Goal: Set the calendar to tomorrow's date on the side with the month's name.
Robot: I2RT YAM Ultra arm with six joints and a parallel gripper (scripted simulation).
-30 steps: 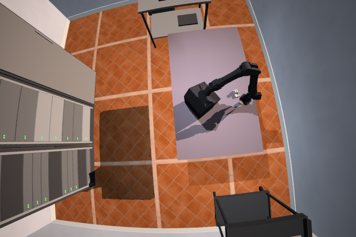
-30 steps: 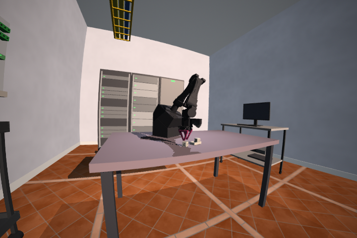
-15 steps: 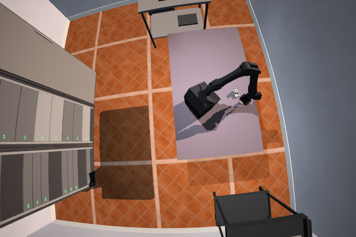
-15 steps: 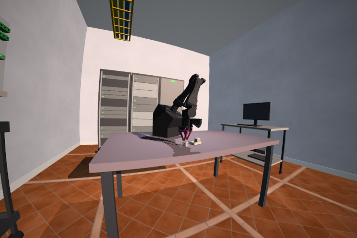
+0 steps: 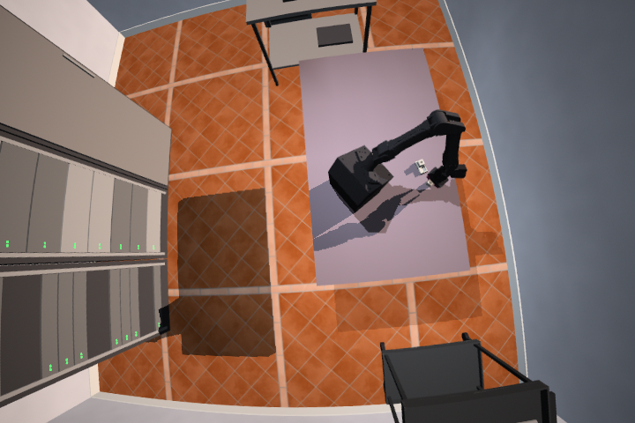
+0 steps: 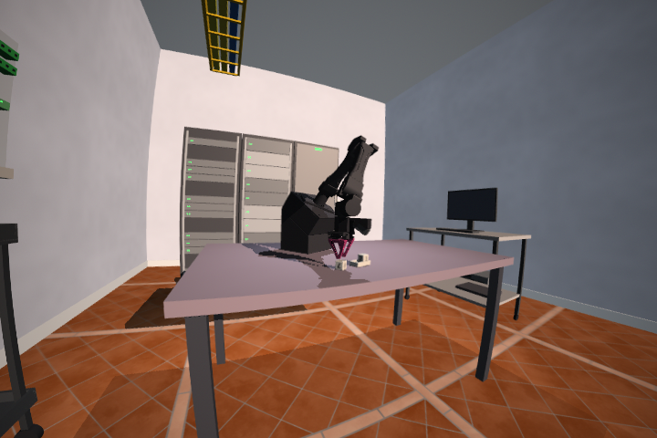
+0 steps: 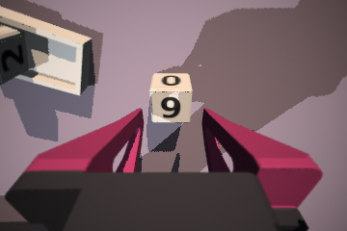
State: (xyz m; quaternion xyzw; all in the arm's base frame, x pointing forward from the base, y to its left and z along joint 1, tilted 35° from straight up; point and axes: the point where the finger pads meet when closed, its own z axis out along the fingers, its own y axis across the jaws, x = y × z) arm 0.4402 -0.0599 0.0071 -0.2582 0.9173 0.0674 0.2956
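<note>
Now: the cream digit cube 30 mm below my hand. The rest, counted from my hand: cream tray: 110 mm to the left, 40 mm below, 40 mm behind.
</note>
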